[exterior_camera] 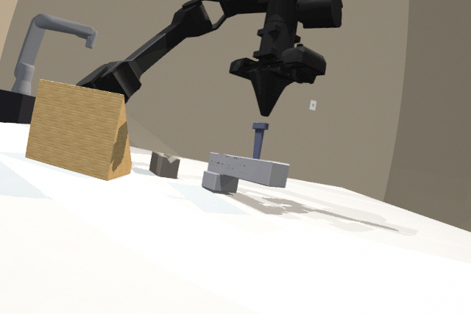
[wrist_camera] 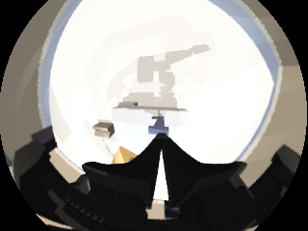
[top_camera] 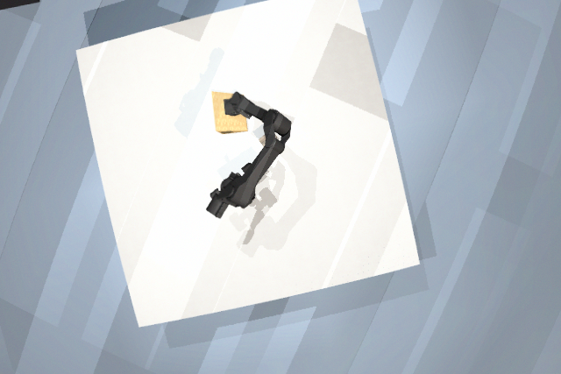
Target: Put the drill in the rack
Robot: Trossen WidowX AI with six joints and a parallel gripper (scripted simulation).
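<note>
The key is 4 cm below my gripper tip. From my gripper tip the other things lie so: drill: 3 cm behind, 4 cm to the left, 9 cm below; rack block: 17 cm behind, 13 cm to the left, 13 cm below; grey housing: 2 cm behind, 3 cm to the left, 10 cm below.
</note>
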